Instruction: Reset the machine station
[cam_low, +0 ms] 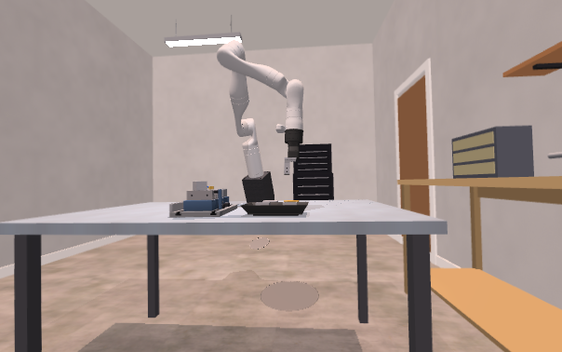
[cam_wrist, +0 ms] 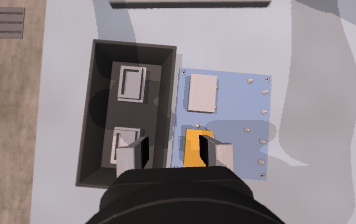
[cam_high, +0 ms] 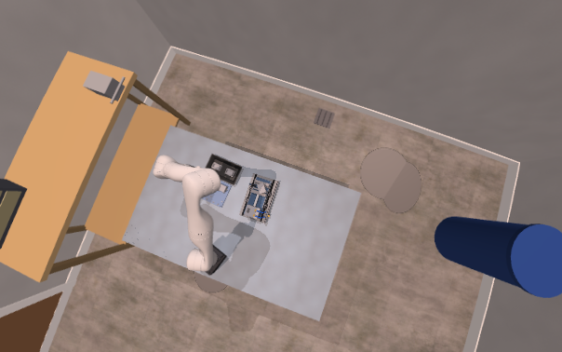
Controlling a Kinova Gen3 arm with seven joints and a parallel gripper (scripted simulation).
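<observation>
My hand is 15 cm above the yellow brass blank, 4 cm past it and 2 cm to the right of it. The rest, counted from my hand: vise (34 cm to the right, 13 cm below, 4 cm behind).
</observation>
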